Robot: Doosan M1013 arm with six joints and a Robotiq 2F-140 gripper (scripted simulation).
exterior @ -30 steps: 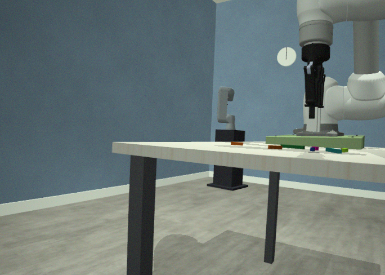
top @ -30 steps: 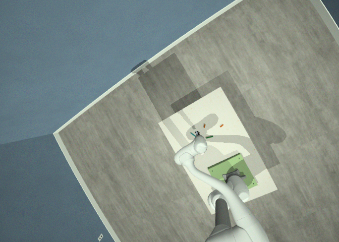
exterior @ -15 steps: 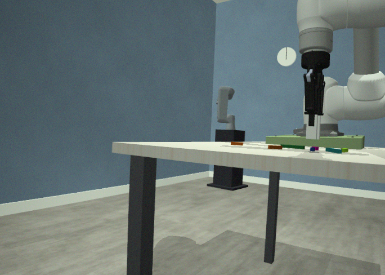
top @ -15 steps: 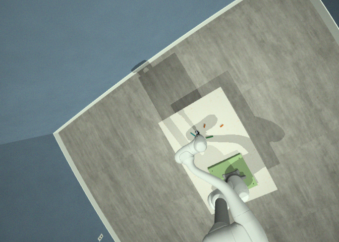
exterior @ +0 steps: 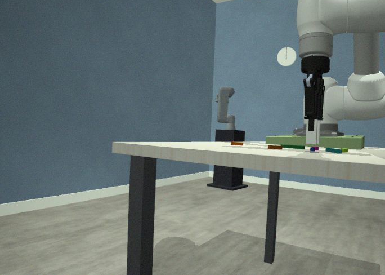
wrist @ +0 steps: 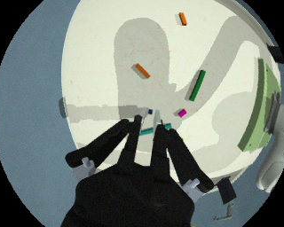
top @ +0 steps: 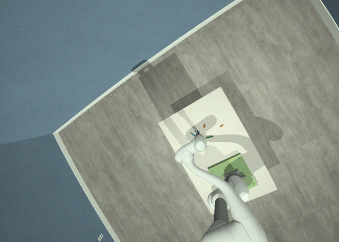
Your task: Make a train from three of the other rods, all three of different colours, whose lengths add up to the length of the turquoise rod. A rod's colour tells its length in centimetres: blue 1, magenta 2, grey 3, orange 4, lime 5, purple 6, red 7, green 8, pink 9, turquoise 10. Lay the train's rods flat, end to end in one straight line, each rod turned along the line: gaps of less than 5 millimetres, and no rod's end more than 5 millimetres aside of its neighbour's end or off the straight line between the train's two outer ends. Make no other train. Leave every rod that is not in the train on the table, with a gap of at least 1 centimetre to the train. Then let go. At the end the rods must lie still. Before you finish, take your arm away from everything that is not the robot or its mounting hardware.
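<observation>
The small blue rod lies 50 mm below my hand. Also, from my hand: magenta rod 80 mm behind, 10 mm to the right, 50 mm below; then lime rod 90 mm behind, 70 mm to the left, 50 mm below; then turquoise rod 20 mm behind, 50 mm to the left, 50 mm below.
</observation>
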